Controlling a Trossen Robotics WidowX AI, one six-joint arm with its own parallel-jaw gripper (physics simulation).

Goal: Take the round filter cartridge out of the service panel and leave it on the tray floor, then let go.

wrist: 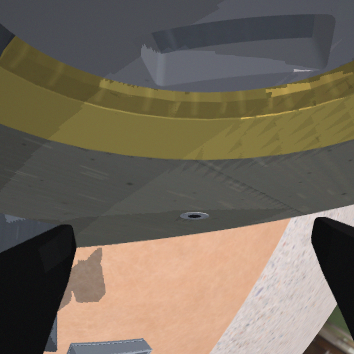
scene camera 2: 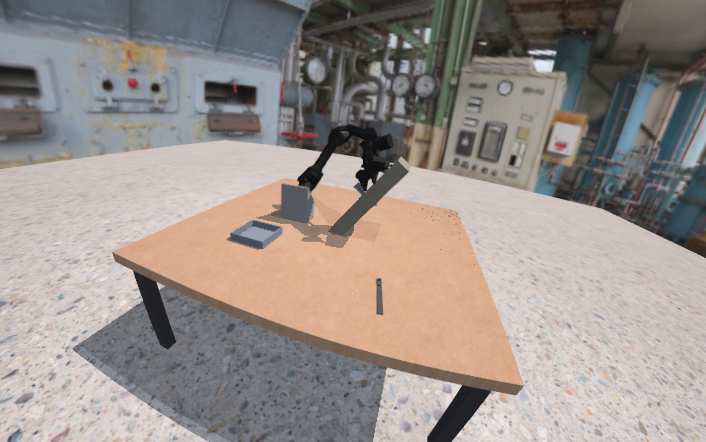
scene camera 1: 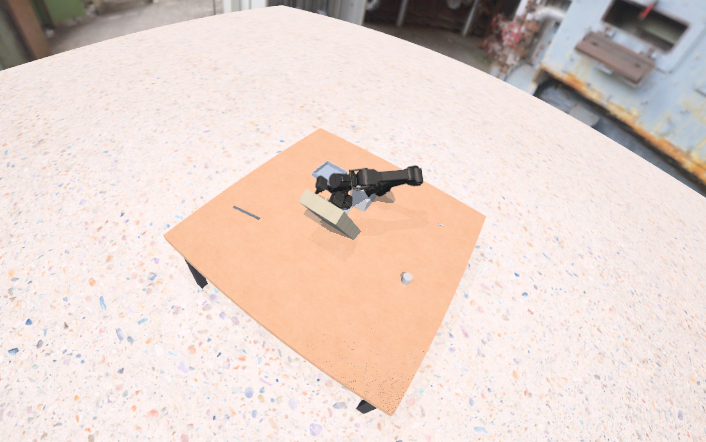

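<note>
The service panel is a grey-green slab tilted above the table. In the wrist view a yellow ring surrounds its round opening. A grey round face with a rounded pocket shows inside the ring and appears to be the filter cartridge; its upper part is out of view. My gripper is open and empty beside the panel's upper face, its fingers below the ring in the wrist view. The tray is a shallow blue-grey square on the table, apart from the panel.
A grey upright block stands near the arm's base, between tray and panel. A dark narrow bar lies on the table. A small whitish cylinder is near a table edge in scene camera 1.
</note>
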